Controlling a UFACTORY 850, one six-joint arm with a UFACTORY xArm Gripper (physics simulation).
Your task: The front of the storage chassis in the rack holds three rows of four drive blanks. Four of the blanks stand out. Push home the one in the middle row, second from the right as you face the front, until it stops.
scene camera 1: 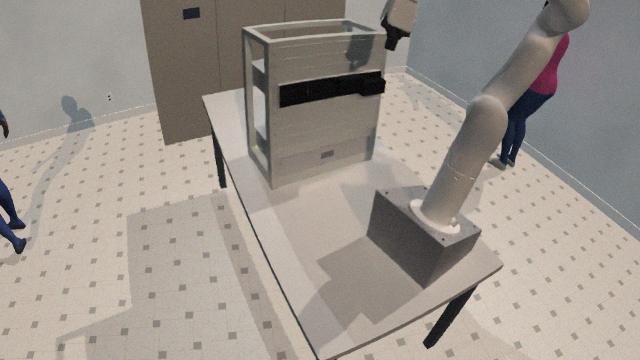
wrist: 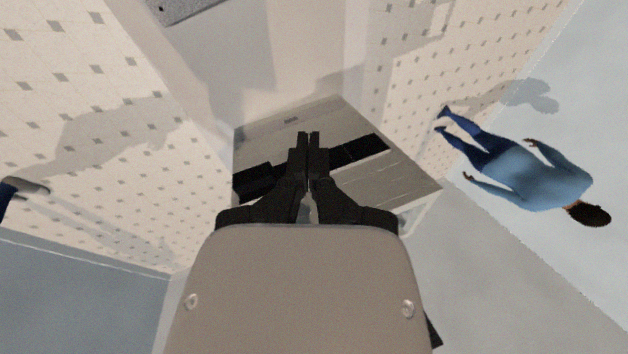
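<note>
The storage chassis (scene camera 1: pixel 320 91) (wrist: pixel 361 150) is a black band across the front of the pale rack (scene camera 1: pixel 325 122) (wrist: pixel 395 176). Its individual drive blanks and rows are too dark to tell apart. A black block (scene camera 1: pixel 372 86) (wrist: pixel 252 180) stands out at the chassis's right end; I cannot tell which blanks make it up. My gripper (scene camera 1: pixel 391 48) (wrist: pixel 309 144) is shut and empty. In the scene view it hangs above and slightly right of that block, apart from it. In the wrist view the fingers cover part of the chassis's middle.
The rack stands at the far end of the table (scene camera 1: pixel 295 225). The arm's grey base block (scene camera 1: pixel 405 237) sits at the near right. A tall brown cabinet (scene camera 1: pixel 180 65) is behind the rack. One person (scene camera 1: pixel 547 75) stands behind the arm; another (wrist: pixel 540 170) shows in the wrist view.
</note>
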